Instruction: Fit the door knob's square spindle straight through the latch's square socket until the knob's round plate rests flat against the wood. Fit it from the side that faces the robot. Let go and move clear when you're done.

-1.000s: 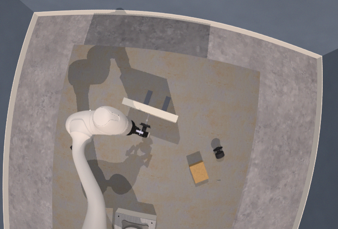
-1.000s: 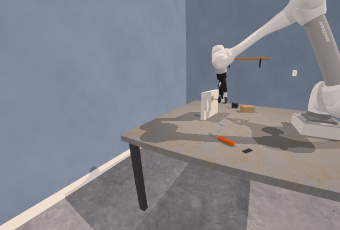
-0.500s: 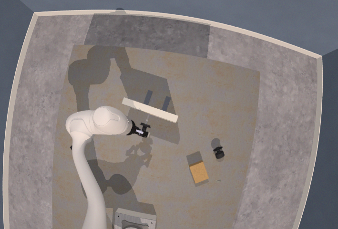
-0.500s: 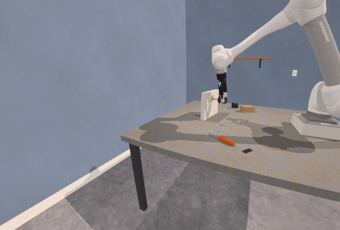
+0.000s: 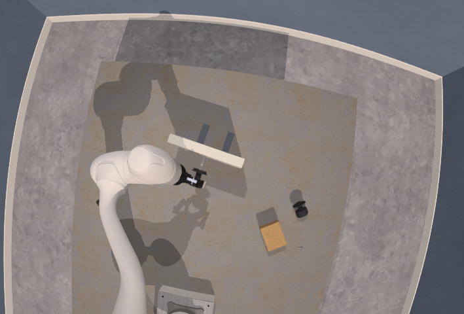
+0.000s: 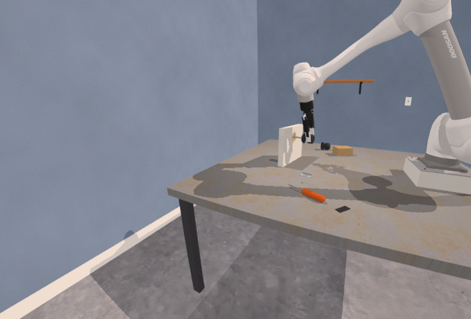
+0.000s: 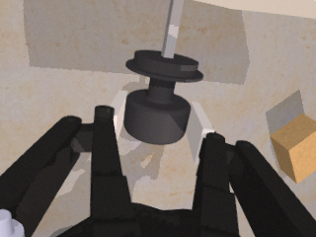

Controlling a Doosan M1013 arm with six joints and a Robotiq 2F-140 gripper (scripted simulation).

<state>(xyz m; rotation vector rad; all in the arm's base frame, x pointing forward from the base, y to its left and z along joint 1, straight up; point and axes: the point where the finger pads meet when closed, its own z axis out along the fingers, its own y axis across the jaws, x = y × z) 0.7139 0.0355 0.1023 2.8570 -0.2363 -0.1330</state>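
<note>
My hand is 120 mm short of the latch socket, 30 mm to the left of it and 20 mm above it. From my hand the other things lie so: tan block (200 mm behind, 380 mm to the right, 160 mm below); orange screwdriver (70 mm behind, 430 mm to the left, 180 mm below); pale wood door panel (120 mm ahead, 30 mm to the right, 50 mm below).
</note>
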